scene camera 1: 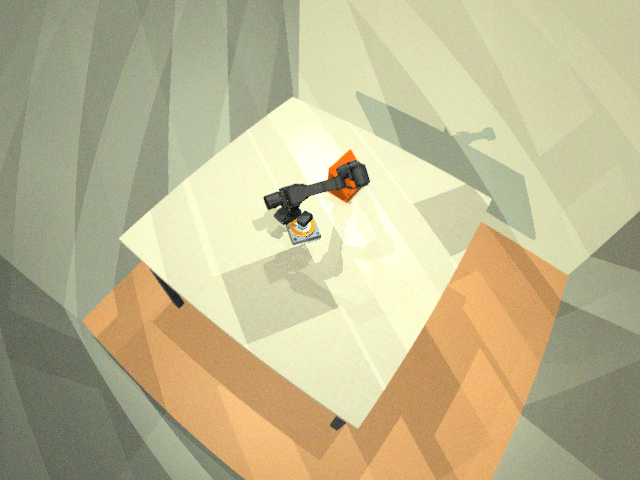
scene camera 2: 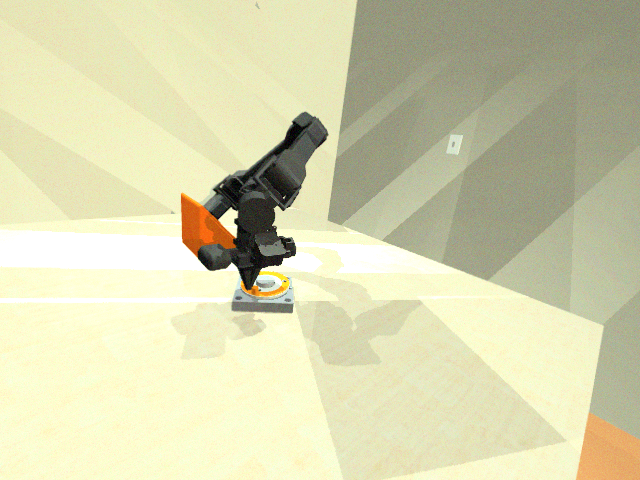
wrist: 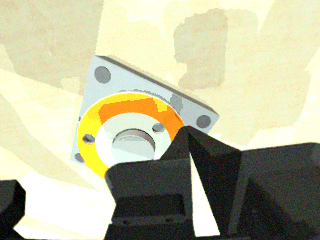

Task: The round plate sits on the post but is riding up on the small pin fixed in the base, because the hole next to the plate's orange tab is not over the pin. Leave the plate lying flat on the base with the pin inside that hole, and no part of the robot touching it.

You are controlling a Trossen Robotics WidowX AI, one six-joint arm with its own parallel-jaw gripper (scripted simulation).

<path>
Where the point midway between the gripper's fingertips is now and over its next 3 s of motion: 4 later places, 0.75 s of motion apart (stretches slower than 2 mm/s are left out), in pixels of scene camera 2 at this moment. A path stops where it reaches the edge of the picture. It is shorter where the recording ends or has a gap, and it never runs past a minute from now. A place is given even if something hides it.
The gripper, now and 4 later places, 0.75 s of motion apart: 248,289; 253,291; 257,292; 262,292; 272,291
</path>
